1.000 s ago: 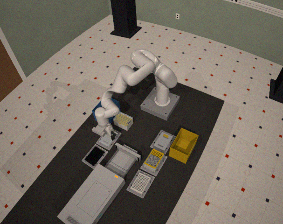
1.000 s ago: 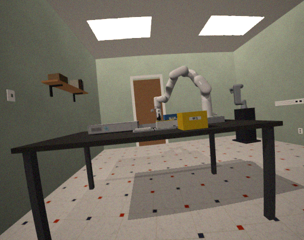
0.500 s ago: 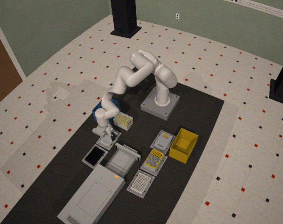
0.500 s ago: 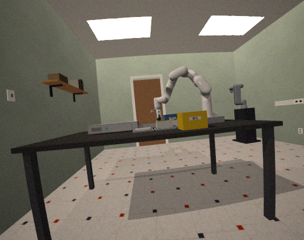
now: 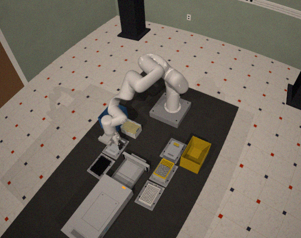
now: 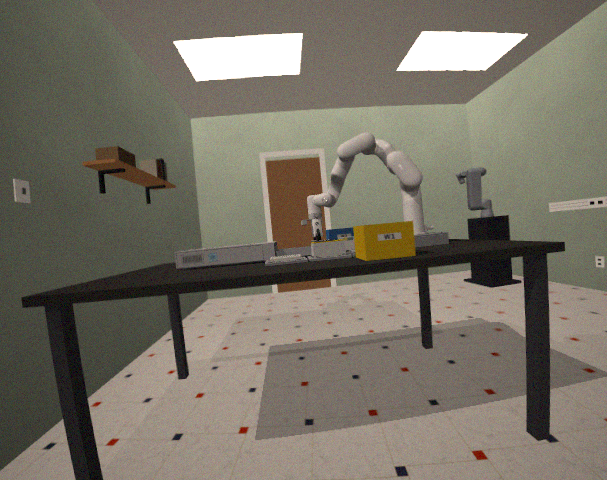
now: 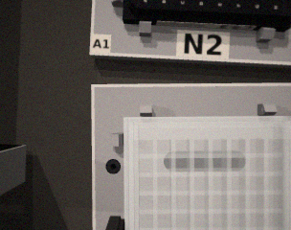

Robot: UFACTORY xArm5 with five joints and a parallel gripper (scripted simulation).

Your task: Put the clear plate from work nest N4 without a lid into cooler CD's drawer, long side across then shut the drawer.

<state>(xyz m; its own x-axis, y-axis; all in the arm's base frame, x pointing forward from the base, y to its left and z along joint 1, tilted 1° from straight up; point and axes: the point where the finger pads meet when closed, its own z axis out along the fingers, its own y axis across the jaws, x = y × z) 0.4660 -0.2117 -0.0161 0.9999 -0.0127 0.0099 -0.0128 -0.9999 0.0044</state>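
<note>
Now: the clear plate 10 mm below my hand. Also, from my hand: drawer (150 mm ahead, 190 mm to the left, 10 mm above); then black plate (170 mm ahead, 10 mm to the right, 10 mm below); then blue bin (180 mm behind, 120 mm to the right, 10 mm above).
</note>
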